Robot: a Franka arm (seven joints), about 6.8 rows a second.
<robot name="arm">
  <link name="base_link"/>
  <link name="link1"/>
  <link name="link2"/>
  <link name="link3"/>
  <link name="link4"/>
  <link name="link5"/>
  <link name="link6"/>
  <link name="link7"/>
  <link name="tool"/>
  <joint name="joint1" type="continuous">
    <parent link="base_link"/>
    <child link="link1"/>
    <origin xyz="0 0 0.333" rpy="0 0 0"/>
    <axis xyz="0 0 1"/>
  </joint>
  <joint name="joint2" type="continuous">
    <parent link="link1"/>
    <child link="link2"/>
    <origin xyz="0 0 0" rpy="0 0 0"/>
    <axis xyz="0 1 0"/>
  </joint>
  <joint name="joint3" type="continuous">
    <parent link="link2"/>
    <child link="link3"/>
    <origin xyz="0 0 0.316" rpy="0 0 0"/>
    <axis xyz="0 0 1"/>
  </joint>
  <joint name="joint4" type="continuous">
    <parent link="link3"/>
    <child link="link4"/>
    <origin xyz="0.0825 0 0" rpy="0 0 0"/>
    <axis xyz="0 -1 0"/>
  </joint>
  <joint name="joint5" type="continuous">
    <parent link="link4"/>
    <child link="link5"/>
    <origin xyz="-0.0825 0 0.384" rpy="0 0 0"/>
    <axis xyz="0 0 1"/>
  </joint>
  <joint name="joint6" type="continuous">
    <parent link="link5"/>
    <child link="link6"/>
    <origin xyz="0 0 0" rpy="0 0 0"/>
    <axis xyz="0 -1 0"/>
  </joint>
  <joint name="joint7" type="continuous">
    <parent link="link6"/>
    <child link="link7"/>
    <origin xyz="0.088 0 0" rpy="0 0 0"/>
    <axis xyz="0 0 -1"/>
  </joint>
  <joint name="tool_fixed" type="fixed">
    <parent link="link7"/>
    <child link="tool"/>
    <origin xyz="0 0 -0.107" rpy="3.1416 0 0"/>
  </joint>
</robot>
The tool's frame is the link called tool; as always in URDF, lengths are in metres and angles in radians. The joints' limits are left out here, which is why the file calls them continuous.
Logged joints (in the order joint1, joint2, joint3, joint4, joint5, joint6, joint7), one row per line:
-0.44, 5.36, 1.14, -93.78, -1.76, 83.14, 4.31
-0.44, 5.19, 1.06, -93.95, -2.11, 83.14, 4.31
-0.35, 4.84, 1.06, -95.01, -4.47, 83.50, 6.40
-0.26, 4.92, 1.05, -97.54, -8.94, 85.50, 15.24
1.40, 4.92, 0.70, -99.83, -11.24, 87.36, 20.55
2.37, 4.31, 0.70, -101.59, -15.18, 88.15, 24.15
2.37, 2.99, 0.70, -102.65, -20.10, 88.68, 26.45
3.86, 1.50, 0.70, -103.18, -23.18, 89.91, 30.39
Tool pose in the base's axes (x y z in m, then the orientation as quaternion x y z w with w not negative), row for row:
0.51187, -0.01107, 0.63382, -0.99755, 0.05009, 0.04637, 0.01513
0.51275, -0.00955, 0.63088, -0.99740, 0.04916, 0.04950, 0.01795
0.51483, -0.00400, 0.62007, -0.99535, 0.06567, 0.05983, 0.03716
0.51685, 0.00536, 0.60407, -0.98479, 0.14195, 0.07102, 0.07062
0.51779, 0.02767, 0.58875, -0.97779, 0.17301, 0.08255, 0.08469
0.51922, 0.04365, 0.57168, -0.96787, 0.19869, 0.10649, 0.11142
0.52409, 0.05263, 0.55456, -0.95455, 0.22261, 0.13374, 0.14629
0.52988, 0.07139, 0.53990, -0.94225, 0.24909, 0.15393, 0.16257
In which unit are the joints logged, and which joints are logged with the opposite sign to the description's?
The joints are logged in degrees. Opposite sign: joint2, joint3, joint5.
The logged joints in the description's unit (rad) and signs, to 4 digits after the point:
-0.0077, -0.0935, -0.0199, -1.6368, 0.0307, 1.4511, 0.0752
-0.0077, -0.0906, -0.0185, -1.6397, 0.0368, 1.4511, 0.0752
-0.0061, -0.0845, -0.0185, -1.6582, 0.0780, 1.4573, 0.1117
-0.0045, -0.0859, -0.0183, -1.7024, 0.1560, 1.4923, 0.2660
0.0244, -0.0859, -0.0122, -1.7424, 0.1962, 1.5247, 0.3587
0.0414, -0.0752, -0.0122, -1.7731, 0.2649, 1.5385, 0.4215
0.0414, -0.0522, -0.0122, -1.7916, 0.3508, 1.5478, 0.4616
0.0674, -0.0262, -0.0122, -1.8008, 0.4046, 1.5692, 0.5304

